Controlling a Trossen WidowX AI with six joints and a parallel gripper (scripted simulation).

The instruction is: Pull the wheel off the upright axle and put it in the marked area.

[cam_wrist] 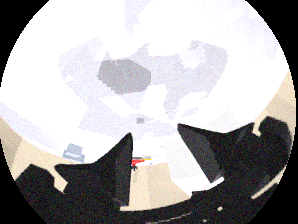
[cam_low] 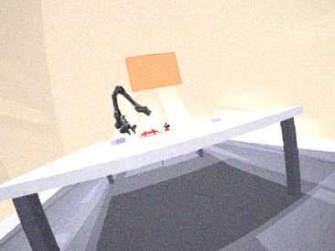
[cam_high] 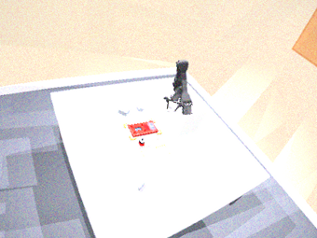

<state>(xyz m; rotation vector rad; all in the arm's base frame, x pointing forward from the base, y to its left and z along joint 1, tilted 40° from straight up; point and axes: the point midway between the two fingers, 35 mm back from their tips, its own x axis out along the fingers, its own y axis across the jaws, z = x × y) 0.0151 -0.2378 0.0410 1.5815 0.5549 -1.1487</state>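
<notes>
Right now my gripper tip is 34 cm short of the wheel, 29 cm to the right of it and 2 cm below it.
</notes>
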